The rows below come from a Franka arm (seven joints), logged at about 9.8 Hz.
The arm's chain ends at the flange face. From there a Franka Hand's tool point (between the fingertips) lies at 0.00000 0.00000 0.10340 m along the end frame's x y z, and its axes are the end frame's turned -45 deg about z.
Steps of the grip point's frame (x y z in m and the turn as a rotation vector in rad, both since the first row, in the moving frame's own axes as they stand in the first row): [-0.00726 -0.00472 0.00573 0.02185 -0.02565 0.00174]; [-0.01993 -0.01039 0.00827 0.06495 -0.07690 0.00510]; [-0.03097 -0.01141 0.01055 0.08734 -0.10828 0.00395]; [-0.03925 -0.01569 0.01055 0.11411 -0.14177 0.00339]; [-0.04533 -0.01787 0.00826 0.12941 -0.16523 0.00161]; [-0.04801 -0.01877 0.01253 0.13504 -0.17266 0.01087]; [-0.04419 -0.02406 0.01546 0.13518 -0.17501 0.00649]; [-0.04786 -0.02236 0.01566 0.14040 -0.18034 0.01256]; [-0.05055 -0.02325 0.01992 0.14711 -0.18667 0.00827]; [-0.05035 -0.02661 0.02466 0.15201 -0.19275 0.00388]
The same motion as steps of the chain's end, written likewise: [-0.00500 0.00152 0.00579 -0.00269 -0.03359 0.00174]; [-0.01108 0.00590 0.00879 -0.00845 -0.10030 0.00510]; [-0.01571 0.01233 0.01155 -0.01481 -0.13832 0.00395]; [-0.02024 0.01468 0.01226 -0.01956 -0.18093 0.00339]; [-0.02330 0.01683 0.01053 -0.02533 -0.20834 0.00161]; [-0.02489 0.01807 0.01500 -0.02660 -0.21758 0.01087]; [-0.02576 0.01142 0.01798 -0.02816 -0.21934 0.00649]; [-0.02639 0.01528 0.01835 -0.02824 -0.22680 0.01256]; [-0.02800 0.01654 0.02283 -0.02797 -0.23602 0.00827]; [-0.02946 0.01389 0.02776 -0.02881 -0.24378 0.00388]
